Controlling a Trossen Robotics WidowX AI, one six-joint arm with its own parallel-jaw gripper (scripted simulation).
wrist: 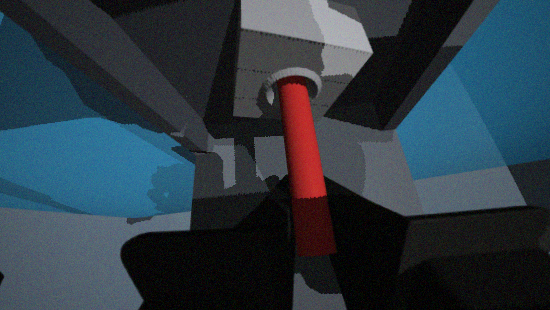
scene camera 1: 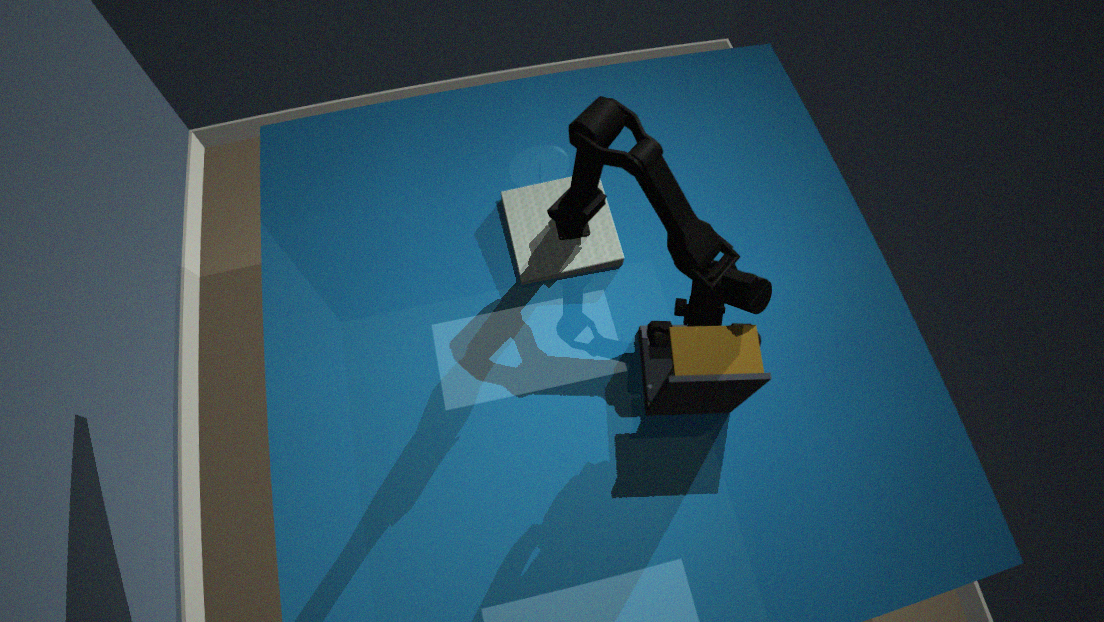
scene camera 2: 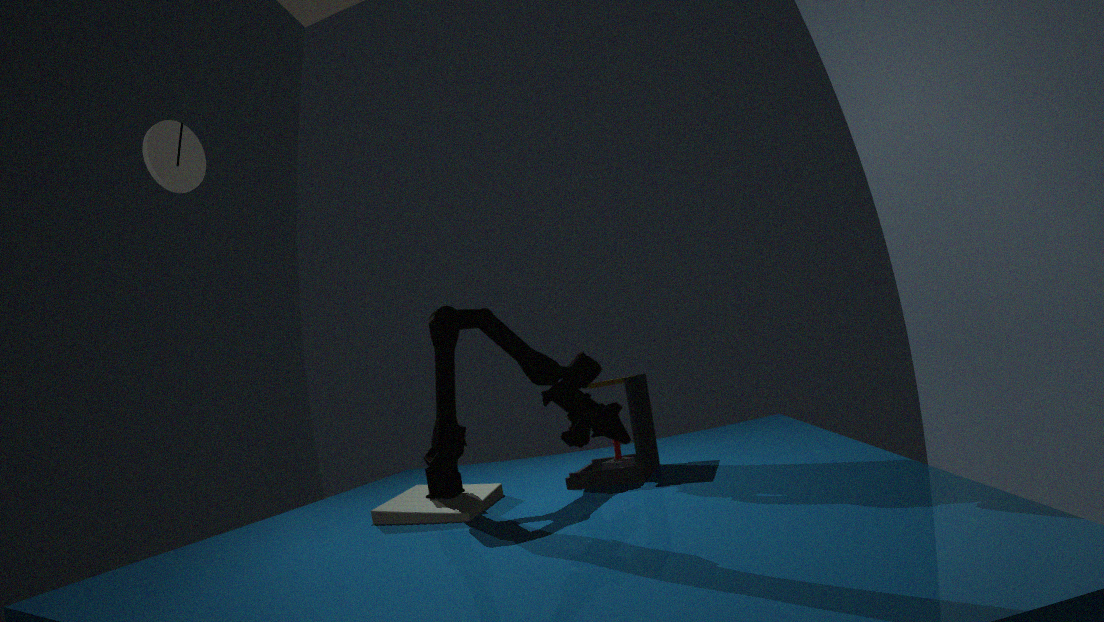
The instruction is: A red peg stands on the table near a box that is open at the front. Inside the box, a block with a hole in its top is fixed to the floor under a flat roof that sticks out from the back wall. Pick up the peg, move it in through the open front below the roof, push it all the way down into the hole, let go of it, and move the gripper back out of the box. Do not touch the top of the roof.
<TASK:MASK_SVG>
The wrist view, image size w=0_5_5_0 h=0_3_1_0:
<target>my gripper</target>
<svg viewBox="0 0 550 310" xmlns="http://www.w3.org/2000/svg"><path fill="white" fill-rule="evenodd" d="M323 175L337 252L329 254L345 301L346 310L550 310L549 209L539 206L511 206L405 216L376 204L365 197L361 197ZM288 174L281 179L248 216L232 228L148 232L138 234L123 244L120 249L122 263L143 300L138 310L292 310L296 236Z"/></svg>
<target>red peg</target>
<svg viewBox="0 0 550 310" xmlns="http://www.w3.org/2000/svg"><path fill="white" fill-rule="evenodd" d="M284 77L277 82L289 187L292 198L297 253L300 257L332 254L337 252L306 79L302 76Z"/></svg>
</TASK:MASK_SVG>
